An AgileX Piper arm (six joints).
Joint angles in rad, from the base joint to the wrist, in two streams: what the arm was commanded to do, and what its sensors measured. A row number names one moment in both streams.
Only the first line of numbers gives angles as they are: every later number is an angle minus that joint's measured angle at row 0.
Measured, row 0:
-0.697, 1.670, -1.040, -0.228, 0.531, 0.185
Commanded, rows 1 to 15:
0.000, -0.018, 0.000, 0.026, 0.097, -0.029
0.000, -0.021, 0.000, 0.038, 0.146, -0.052
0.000, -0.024, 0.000, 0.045, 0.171, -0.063
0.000, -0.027, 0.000, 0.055, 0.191, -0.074
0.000, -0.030, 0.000, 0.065, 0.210, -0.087
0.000, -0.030, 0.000, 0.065, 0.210, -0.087
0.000, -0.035, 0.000, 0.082, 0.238, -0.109
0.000, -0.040, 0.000, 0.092, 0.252, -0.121
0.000, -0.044, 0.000, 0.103, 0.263, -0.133
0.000, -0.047, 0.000, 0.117, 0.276, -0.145
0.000, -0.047, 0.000, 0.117, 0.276, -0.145
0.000, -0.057, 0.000, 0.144, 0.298, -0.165
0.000, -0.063, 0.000, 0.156, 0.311, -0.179
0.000, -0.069, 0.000, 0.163, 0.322, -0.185
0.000, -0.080, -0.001, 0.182, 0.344, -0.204
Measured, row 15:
0.000, -0.061, 0.000, 0.154, 0.310, -0.170
